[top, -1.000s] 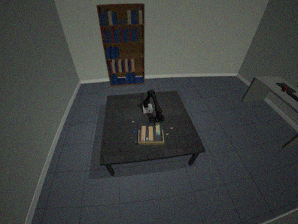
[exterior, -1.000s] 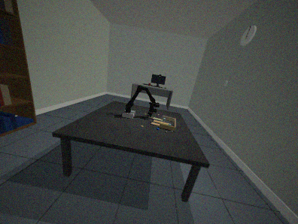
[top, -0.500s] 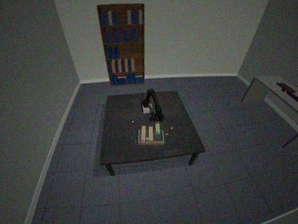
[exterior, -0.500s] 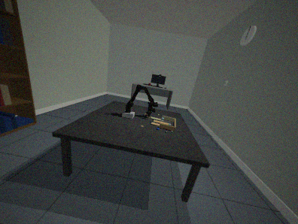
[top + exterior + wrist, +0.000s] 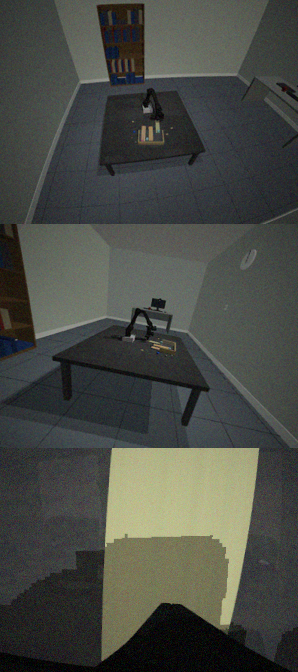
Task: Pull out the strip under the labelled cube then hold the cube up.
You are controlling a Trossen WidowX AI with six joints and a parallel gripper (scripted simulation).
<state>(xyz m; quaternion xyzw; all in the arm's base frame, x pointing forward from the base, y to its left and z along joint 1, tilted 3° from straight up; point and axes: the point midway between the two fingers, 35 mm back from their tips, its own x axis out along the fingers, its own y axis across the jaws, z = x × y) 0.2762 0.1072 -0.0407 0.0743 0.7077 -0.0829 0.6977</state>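
Right now the pale yellow strip is 9 cm ahead of my gripper tip and 2 cm to the right of it.
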